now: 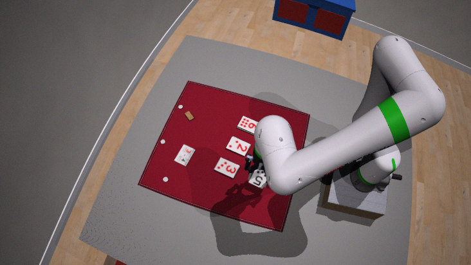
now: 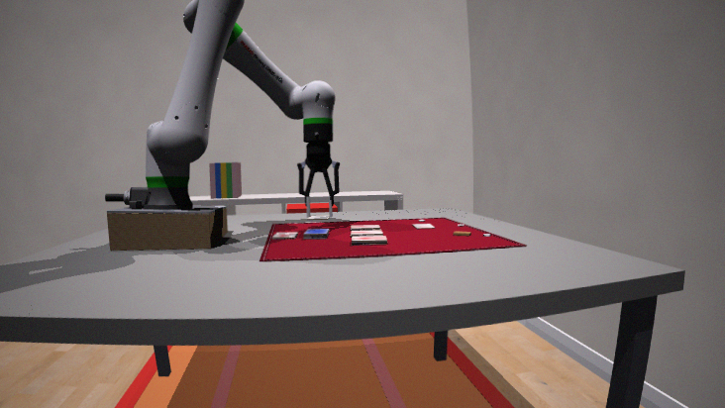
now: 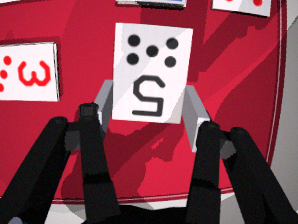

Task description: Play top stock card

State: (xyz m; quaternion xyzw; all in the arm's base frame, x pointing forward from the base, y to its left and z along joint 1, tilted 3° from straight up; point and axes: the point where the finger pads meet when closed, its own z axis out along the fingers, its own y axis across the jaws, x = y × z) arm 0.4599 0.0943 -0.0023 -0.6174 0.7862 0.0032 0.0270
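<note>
Now: hand 3 cm above the black 5 card and 2 cm to the left of it. The rest, counted from my hand: red card cloth 15 cm ahead, 13 cm to the right, 8 cm below; then brown block 37 cm ahead, 25 cm to the right, 7 cm below.
</note>
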